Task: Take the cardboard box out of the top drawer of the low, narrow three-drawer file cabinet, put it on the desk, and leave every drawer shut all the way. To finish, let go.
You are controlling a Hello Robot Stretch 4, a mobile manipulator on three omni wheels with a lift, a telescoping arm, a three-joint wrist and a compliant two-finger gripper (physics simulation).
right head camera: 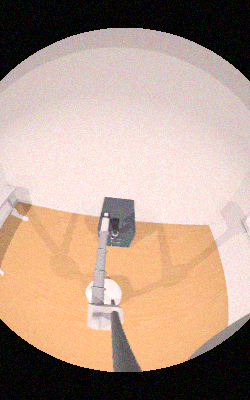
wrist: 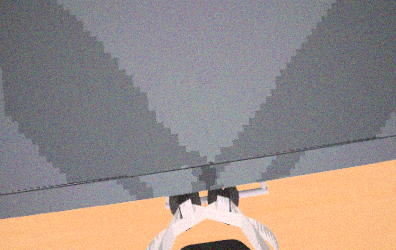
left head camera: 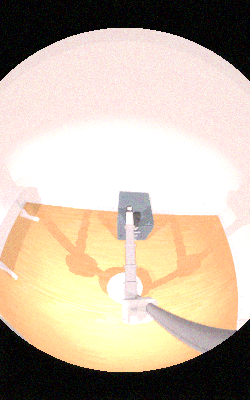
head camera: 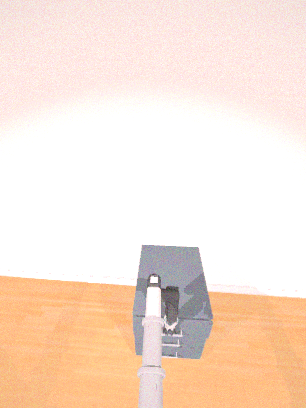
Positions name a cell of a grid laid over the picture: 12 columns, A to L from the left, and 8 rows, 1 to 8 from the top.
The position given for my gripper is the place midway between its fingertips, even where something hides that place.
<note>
I see my gripper (wrist: G7) and a drawer (head camera: H7).
</note>
